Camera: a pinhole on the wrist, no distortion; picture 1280 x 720 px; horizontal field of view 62.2 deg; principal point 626.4 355.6 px. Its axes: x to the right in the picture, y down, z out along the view. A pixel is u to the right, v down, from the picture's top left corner.
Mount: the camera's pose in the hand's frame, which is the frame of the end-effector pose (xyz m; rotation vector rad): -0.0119 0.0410 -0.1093 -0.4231 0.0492 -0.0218
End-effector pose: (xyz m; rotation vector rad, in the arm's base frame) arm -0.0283 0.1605 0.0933 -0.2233 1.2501 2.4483
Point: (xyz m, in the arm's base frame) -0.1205 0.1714 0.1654
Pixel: 1065.0 203.1
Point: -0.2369 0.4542 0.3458
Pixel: 1014.5 71.7
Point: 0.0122 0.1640 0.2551
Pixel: 200.7 201.5
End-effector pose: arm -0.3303 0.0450 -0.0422 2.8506 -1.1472 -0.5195
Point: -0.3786 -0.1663 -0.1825
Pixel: 1204.8 427.7
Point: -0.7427 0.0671 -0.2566
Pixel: 79.1 324.9
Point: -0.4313 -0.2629 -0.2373
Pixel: 1171.1 596.5
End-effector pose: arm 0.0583 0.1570 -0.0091 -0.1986 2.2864 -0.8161
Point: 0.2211 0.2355 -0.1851
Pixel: 435.3 407.1
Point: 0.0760 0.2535 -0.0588
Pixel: 502.0 530.7
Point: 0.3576 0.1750 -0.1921
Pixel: 266.6 181.0
